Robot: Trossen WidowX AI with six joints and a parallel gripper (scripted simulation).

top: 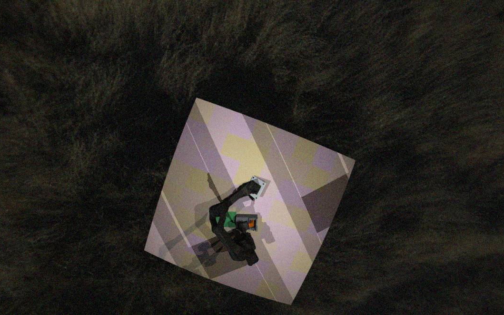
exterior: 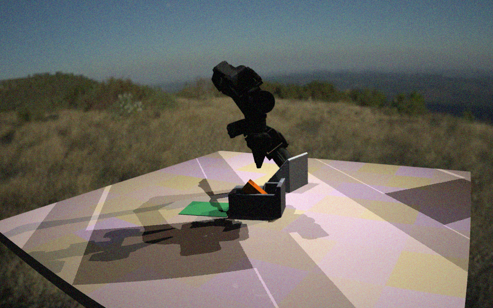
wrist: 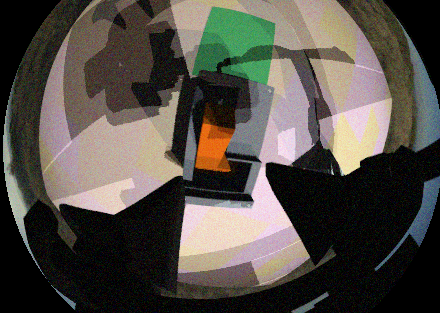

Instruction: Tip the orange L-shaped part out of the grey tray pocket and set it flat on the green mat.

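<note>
The orange L-shaped part lies 2 cm behind my gripper tip, 1 cm to the left of it and 10 cm below it. From my gripper tip the other things lie so: green mat 6 cm ahead, 15 cm to the right, 15 cm below.
</note>
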